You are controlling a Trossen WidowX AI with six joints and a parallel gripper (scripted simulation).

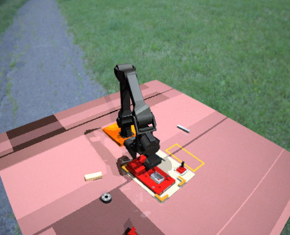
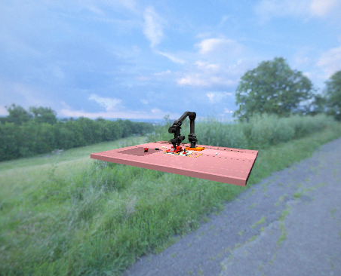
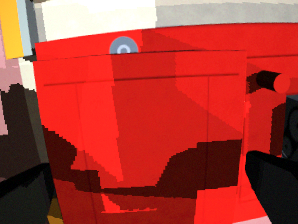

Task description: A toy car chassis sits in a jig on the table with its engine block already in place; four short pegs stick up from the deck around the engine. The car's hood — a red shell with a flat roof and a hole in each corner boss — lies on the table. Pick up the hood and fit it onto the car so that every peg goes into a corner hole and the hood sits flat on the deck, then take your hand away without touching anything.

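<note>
The engine block lies 9 cm ahead of my gripper tip, 3 cm to the left of it and 1 cm below it. From my gripper tip the other things lie so: red hood: 1 cm above; then grey bar: 15 cm behind, 37 cm to the left, 3 cm below; then wooden block: 6 cm behind, 20 cm to the right, 3 cm below.
</note>
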